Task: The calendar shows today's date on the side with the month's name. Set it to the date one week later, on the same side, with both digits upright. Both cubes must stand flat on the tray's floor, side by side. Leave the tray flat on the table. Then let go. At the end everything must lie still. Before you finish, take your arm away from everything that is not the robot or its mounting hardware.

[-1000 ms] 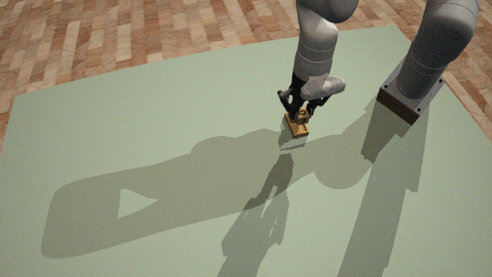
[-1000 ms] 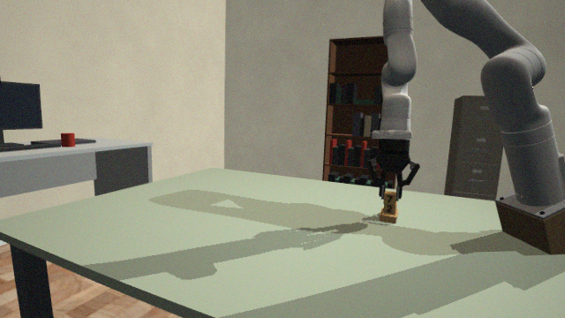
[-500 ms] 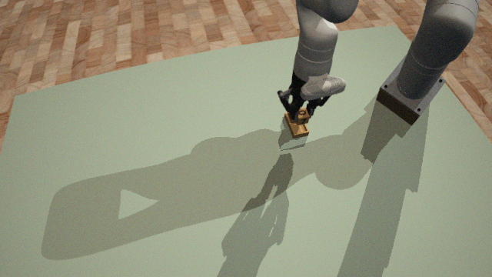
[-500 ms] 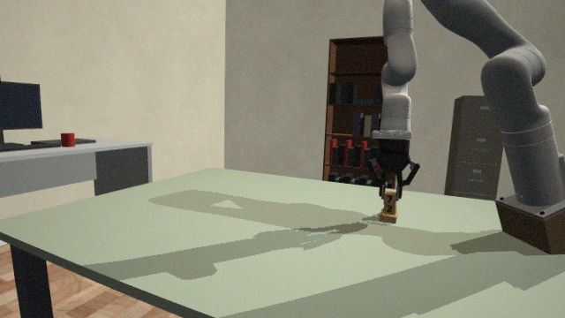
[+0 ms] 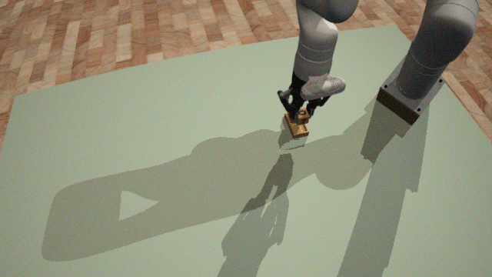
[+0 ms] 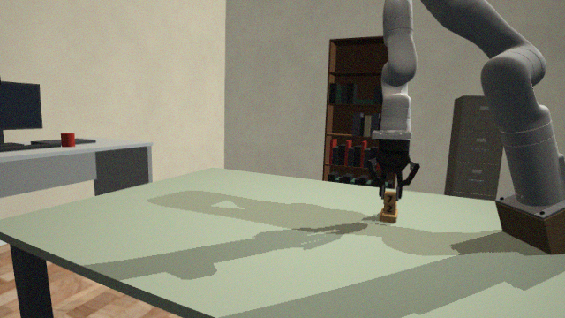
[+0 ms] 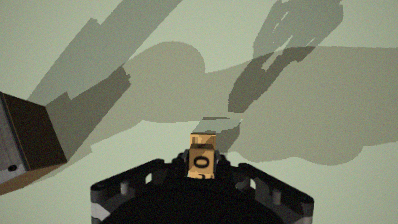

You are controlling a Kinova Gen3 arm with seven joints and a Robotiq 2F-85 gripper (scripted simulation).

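Now: the cube 30 mm to the right of my hand and 50 mm below it. The rest, counted from my hand: wooden tray: 10 mm to the right, 60 mm below.
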